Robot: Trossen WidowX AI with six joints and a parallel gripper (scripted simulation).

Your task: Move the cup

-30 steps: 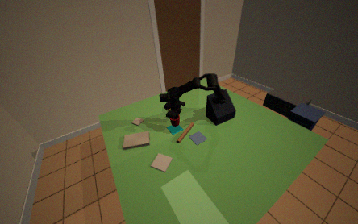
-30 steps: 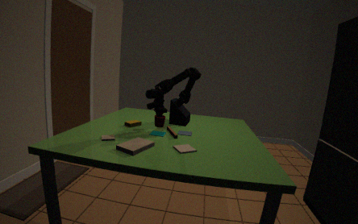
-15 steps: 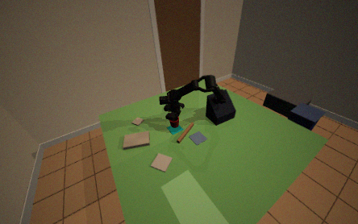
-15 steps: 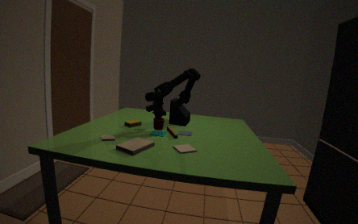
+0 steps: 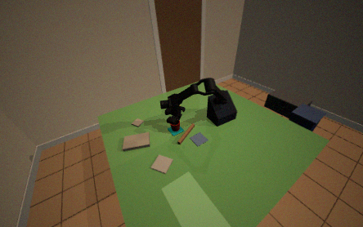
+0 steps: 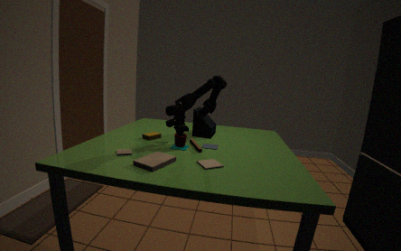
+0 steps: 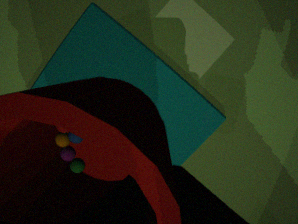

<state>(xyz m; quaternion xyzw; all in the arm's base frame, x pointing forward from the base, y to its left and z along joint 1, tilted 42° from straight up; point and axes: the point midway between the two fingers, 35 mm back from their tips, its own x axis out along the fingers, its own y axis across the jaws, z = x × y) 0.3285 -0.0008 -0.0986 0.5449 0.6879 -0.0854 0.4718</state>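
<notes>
Right now the teal pad is 5 cm below my gripper tip, 3 cm ahead of it and 2 cm to the left of it. The rest, counted from my gripper tip: brown wooden stick 10 cm to the left, 4 cm below, 2 cm behind; grey-blue pad 19 cm to the left, 7 cm behind, 5 cm below; red cup 3 cm ahead, 2 cm to the left.
</notes>
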